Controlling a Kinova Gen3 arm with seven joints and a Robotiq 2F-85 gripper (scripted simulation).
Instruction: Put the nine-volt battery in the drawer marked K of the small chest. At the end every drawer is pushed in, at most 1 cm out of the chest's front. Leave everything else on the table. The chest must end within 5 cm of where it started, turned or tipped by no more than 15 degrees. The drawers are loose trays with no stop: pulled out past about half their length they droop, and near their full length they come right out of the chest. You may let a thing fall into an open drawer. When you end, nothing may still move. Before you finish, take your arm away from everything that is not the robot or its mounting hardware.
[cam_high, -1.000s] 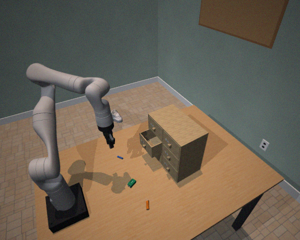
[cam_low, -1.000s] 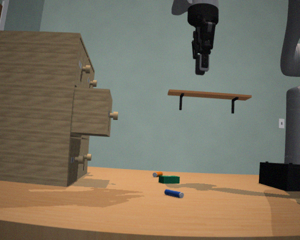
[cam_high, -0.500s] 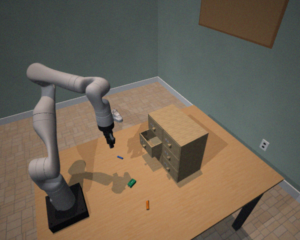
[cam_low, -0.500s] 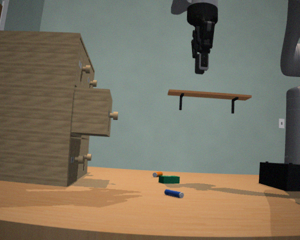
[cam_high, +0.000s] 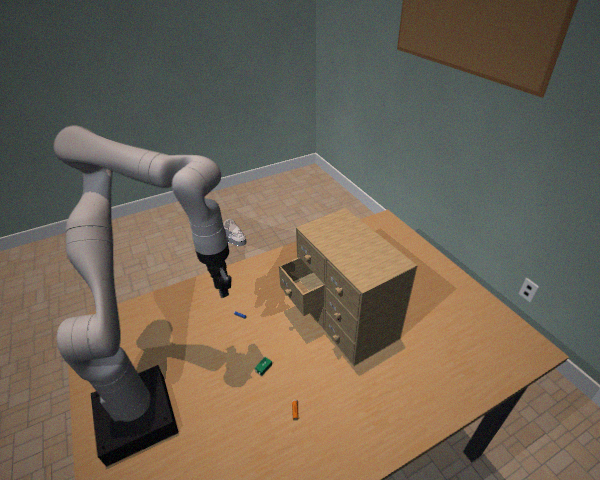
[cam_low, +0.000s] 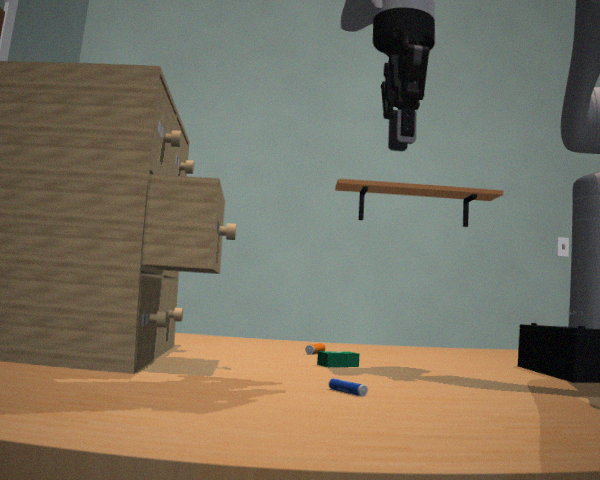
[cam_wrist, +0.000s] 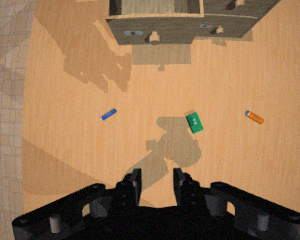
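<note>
The green nine-volt battery lies 270 mm below my hand, 90 mm to the right of it and 50 mm ahead of it. The rest, counted from my hand: blue cylindrical battery 280 mm below, 130 mm to the left, 50 mm ahead; orange cylindrical battery 270 mm below, 240 mm to the right, 90 mm ahead.
</note>
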